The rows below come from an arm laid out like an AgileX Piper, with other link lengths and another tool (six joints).
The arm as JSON. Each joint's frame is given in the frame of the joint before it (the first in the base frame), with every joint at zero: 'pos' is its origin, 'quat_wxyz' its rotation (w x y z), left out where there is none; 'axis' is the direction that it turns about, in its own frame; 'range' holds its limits. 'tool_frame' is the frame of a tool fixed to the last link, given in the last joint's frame.
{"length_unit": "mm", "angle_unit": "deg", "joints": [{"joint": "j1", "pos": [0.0, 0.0, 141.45], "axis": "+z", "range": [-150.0, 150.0]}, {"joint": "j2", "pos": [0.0, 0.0, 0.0], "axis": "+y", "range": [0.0, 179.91]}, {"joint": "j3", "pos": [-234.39, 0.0, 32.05], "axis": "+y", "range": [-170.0, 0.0]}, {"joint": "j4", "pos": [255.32, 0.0, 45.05], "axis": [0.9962, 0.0, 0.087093], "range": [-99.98, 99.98]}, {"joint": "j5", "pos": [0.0, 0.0, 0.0], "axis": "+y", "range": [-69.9, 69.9]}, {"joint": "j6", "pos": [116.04, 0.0, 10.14], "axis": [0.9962, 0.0, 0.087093], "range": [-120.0, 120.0]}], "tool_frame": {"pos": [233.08, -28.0, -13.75], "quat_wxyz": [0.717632, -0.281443, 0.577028, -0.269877]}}
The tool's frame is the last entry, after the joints.
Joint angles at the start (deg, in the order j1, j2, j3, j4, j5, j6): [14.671 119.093 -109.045 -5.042 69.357 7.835]
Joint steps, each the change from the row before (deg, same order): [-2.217 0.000 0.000 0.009 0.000 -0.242]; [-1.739 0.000 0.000 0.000 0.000 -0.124]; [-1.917 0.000 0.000 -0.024 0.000 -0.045]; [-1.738 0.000 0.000 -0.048 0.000 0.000]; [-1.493 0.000 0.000 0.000 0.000 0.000]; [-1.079 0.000 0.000 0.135 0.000 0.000]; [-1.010 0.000 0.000 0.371 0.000 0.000]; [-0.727 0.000 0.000 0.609 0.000 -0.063]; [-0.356 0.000 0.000 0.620 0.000 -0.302]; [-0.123 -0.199 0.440 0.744 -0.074 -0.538]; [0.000 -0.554 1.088 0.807 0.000 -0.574]
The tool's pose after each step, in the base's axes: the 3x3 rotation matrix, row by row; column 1 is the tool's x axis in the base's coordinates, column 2 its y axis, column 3 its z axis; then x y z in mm. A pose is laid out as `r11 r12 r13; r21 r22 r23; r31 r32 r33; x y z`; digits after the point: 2 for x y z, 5 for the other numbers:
-0.55380 -0.75330 0.35475; -0.78488 0.61451 0.07962; -0.27797 -0.23434 -0.93157; 459.50 47.35 -10.92
-0.57578 -0.73564 0.35679; -0.76908 0.63542 0.06899; -0.27747 -0.23468 -0.93163; 460.79 33.32 -10.90
-0.60059 -0.71449 0.35889; -0.75004 0.65896 0.05672; -0.27702 -0.23512 -0.93166; 461.69 17.72 -10.87
-0.62298 -0.69420 0.36054; -0.73175 0.68008 0.04506; -0.27647 -0.23575 -0.93166; 462.05 3.43 -10.82
-0.64183 -0.67625 0.36159; -0.71527 0.69794 0.03565; -0.27647 -0.23575 -0.93166; 461.99 -8.61 -10.82
-0.65538 -0.66288 0.36203; -0.70228 0.71123 0.03094; -0.27800 -0.23397 -0.93165; 461.67 -16.52 -10.95
-0.66816 -0.64992 0.36217; -0.68843 0.72467 0.03035; -0.28218 -0.22905 -0.93162; 461.14 -22.49 -11.28
-0.67693 -0.64089 0.36199; -0.67704 0.73509 0.03536; -0.28876 -0.22114 -0.93151; 460.63 -24.82 -11.78
-0.67856 -0.63950 0.36139; -0.67290 0.73847 0.04330; -0.29456 -0.21379 -0.93141; 460.40 -24.24 -12.23
-0.67579 -0.64456 0.35756; -0.67377 0.73690 0.05496; -0.29892 -0.20377 -0.93227; 458.70 -21.25 -13.45
-0.67322 -0.65265 0.34760; -0.67607 0.73368 0.06817; -0.29951 -0.18911 -0.93516; 453.65 -17.07 -15.47

